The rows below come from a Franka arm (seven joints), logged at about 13 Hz.
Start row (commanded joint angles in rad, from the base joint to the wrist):
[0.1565, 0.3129, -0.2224, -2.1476, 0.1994, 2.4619, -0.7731]
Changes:
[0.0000, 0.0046, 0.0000, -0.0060, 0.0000, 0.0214, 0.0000]
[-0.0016, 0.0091, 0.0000, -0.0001, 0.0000, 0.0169, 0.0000]
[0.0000, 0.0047, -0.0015, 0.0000, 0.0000, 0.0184, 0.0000]
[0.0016, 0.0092, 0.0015, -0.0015, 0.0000, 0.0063, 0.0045]
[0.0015, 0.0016, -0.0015, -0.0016, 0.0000, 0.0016, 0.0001]
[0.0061, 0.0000, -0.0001, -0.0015, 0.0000, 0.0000, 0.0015]
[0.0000, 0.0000, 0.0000, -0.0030, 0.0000, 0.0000, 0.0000]
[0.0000, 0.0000, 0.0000, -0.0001, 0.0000, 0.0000, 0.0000]
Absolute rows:
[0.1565, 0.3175, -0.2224, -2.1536, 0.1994, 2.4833, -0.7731]
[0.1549, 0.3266, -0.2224, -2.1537, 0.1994, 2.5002, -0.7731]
[0.1549, 0.3313, -0.2239, -2.1537, 0.1994, 2.5186, -0.7731]
[0.1565, 0.3405, -0.2224, -2.1552, 0.1994, 2.5249, -0.7686]
[0.1580, 0.3421, -0.2239, -2.1568, 0.1994, 2.5265, -0.7685]
[0.1641, 0.3421, -0.2240, -2.1583, 0.1994, 2.5265, -0.7670]
[0.1641, 0.3421, -0.2240, -2.1613, 0.1994, 2.5265, -0.7670]
[0.1641, 0.3421, -0.2240, -2.1614, 0.1994, 2.5265, -0.7670]

